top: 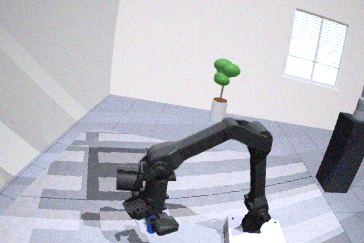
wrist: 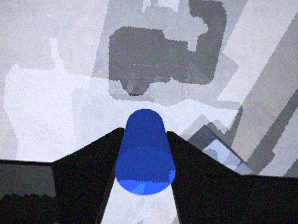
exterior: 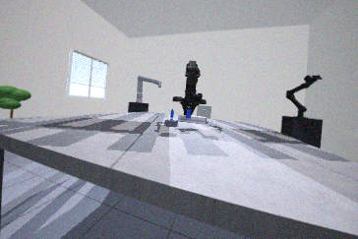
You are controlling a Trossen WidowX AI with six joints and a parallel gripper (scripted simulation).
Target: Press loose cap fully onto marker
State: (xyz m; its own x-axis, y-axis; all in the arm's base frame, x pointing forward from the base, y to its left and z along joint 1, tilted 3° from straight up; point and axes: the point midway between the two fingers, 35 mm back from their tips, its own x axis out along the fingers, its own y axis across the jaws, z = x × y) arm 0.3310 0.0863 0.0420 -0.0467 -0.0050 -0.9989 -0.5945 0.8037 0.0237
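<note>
The holder block lies 100 mm to the right of my gripper tip and 50 mm below it. From my gripper tip the other things lie so: blue cap (10 mm above).
</note>
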